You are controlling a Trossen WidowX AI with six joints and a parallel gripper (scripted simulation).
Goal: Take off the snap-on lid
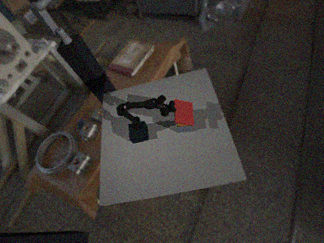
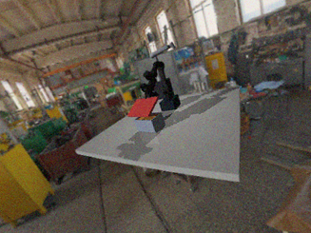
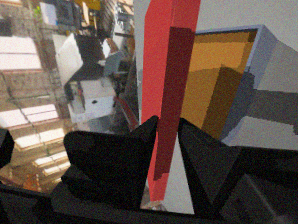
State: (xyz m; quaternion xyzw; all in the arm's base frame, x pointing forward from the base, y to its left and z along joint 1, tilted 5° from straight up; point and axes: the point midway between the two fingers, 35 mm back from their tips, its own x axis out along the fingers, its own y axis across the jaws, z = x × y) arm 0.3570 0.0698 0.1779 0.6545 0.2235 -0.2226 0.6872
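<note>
The lid is 7 cm ahead of my gripper tip and 4 cm below it. From my gripper tip the other things lie so: grey storage box (18 cm below, 5 cm ahead).
</note>
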